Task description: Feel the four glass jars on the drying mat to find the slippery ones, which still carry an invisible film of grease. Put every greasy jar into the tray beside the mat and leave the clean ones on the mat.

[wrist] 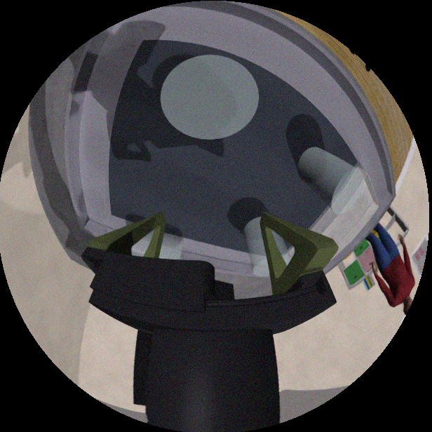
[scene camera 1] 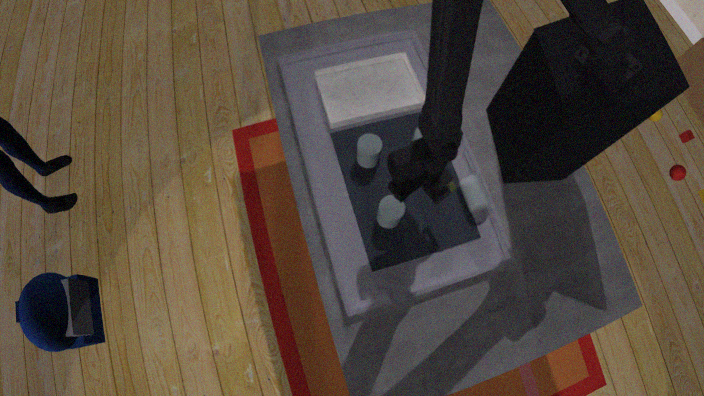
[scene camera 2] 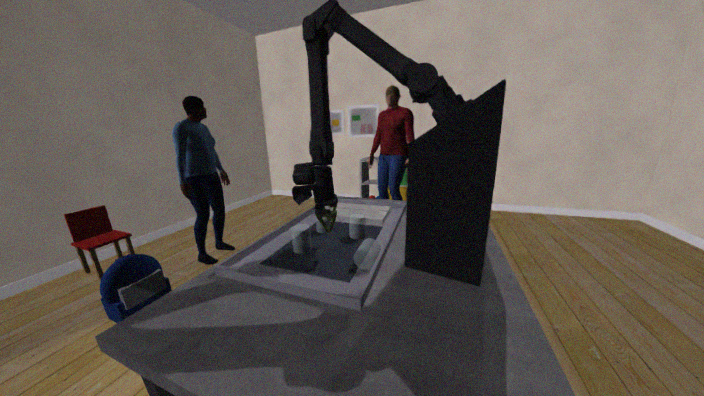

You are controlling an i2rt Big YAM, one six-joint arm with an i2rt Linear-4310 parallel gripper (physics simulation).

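Where they show: gripper, fingertip midpoint: (scene camera 2: 330,226); arm's base, link origin: (scene camera 1: 607,64) (scene camera 2: 454,119).
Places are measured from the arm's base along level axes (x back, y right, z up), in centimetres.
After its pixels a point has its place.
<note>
Four pale translucent jars are on the dark mat (scene camera 1: 450,225) @(y -5.8, x -34.5, z -42.5 cm) (scene camera 2: 332,265) @(y -5.1, x -35.2, z -42.5 cm) (wrist: 200,180). The front-left jar (scene camera 1: 391,211) @(y 4.4, x -48.2, z -34.0 cm) (scene camera 2: 300,241) @(y 1.9, x -47.0, z -37.8 cm) (wrist: 210,97), the back-left jar (scene camera 1: 369,150) @(y 20.9, x -44.0, z -34.0 cm) (scene camera 2: 320,228) @(y 19.2, x -43.8, z -40.3 cm) (wrist: 327,172) and the back-right jar (scene camera 2: 356,227) @(y 13.6, x -28.7, z -37.5 cm) (wrist: 256,240) stand upright; the arm mostly hides the last in the overhead view. The fourth jar (scene camera 1: 474,192) @(y -2.5, x -25.8, z -36.6 cm) (scene camera 2: 367,254) @(y -6.8, x -24.3, z -37.6 cm) (wrist: 167,245) lies on its side at the mat's right edge, by the rim. The white tray (scene camera 1: 370,90) @(y 41.3, x -29.8, z -42.6 cm) (scene camera 2: 375,213) @(y 44.3, x -20.8, z -42.6 cm) (wrist: 330,232) adjoins the mat's back. My gripper (scene camera 1: 445,189) (scene camera 2: 327,217) @(y 6.5, x -37.4, z -34.2 cm) (wrist: 212,216) is open and empty, above the mat between the jars.
A raised light-grey rim (scene camera 1: 325,210) (scene camera 2: 290,285) surrounds the mat and tray on the grey table (scene camera 1: 560,250) @(y -29.9, x -10.3, z -42.9 cm) (scene camera 2: 425,320) @(y -26.2, x -11.4, z -42.9 cm). The black arm pedestal (scene camera 1: 550,125) @(y -2.1, x -11.9, z -13.3 cm) (scene camera 2: 450,200) @(y -9.8, x -2.8, z -20.4 cm) stands to the right. Two people (scene camera 2: 195,150) (scene camera 2: 395,130) stand beyond the table.
</note>
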